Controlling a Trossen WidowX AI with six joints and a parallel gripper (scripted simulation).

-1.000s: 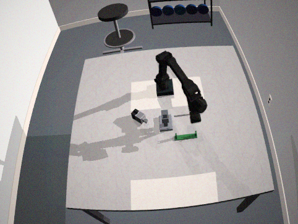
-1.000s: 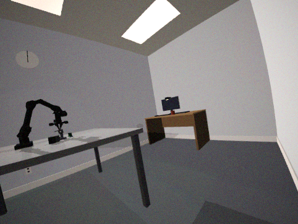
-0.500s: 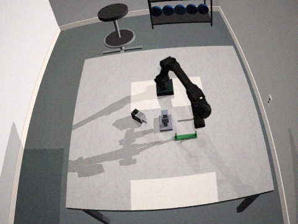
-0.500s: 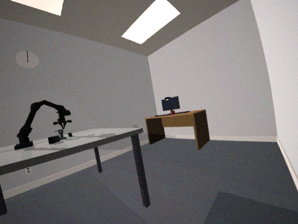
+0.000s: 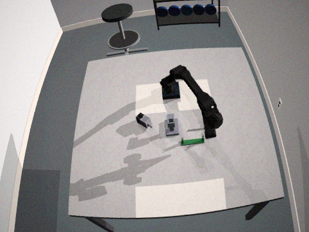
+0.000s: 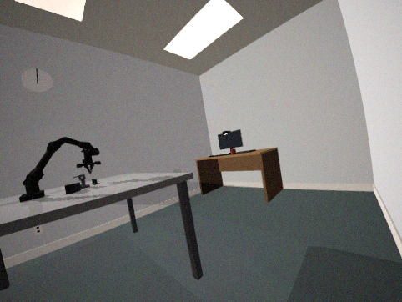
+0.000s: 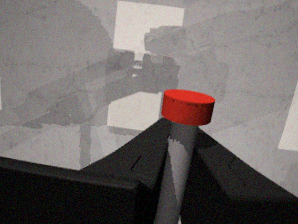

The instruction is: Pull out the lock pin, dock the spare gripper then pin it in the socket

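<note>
The green cradle is 100 mm to the right of my gripper tip, 70 mm below it and 10 mm behind it. From my gripper tip the other things lie so: spare gripper (350 mm to the right, 200 mm behind, 60 mm below); then mount (200 mm to the right, 130 mm behind, 40 mm below).
</note>
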